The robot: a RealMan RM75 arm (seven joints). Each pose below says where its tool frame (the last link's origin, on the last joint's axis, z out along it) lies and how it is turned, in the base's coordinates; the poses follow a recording.
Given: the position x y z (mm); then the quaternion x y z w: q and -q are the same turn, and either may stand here.
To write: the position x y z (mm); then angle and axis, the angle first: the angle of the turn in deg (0 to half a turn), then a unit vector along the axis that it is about. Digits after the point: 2 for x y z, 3 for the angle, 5 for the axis.
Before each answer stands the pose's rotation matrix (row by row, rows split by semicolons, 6 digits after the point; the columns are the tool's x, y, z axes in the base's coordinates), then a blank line. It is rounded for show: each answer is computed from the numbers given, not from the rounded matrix.
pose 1, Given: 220.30 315.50 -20.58 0.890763 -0.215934 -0.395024 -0.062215
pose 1, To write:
0.594657 -0.433844 -0.676876; -0.335539 -0.899004 0.281436; -0.730614 0.059761 -0.680171

220.30 315.50 -20.58 172.866 -0.89249 0.21635 0.39579
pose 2, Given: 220.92 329.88 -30.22 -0.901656 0.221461 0.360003 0.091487
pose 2, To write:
0.642706 -0.465234 -0.608676; -0.333492 -0.885170 0.324433; -0.689719 -0.005526 -0.724056

220.92 329.88 -30.22 169.502 -0.90545 0.22239 0.36152
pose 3, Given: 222.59 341.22 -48.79 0.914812 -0.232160 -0.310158 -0.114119
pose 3, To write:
0.699808 -0.495555 -0.514485; -0.353976 -0.866157 0.352807; -0.620460 -0.064782 -0.781558

222.59 341.22 -48.79 166.894 -0.92083 0.23369 0.31220
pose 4, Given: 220.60 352.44 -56.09 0.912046 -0.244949 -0.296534 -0.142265
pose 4, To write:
0.704135 -0.531183 -0.471210; -0.362437 -0.839521 0.404776; -0.610601 -0.114233 -0.783656

220.60 352.44 -56.09 163.642 -0.92142 0.24747 0.29958
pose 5, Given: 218.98 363.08 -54.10 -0.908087 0.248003 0.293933 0.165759
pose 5, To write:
0.704196 -0.547861 -0.451616; -0.352972 -0.822037 0.446840; -0.616051 -0.155255 -0.772255

218.98 363.08 -54.10 160.917 -0.92083 0.25148 0.29806
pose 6, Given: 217.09 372.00 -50.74 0.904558 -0.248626 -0.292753 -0.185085
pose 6, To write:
0.704962 -0.558161 -0.437590; -0.341425 -0.807857 0.480412; -0.621658 -0.189268 -0.760079

217.09 372.00 -50.74 158.668 -0.92046 0.25300 0.29790
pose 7, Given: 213.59 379.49 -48.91 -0.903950 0.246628 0.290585 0.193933
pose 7, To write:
0.709470 -0.558586 -0.429690; -0.333171 -0.803129 0.493944; -0.621007 -0.207279 -0.755901

213.59 379.49 -48.91 157.635 -0.92144 0.25140 0.29621
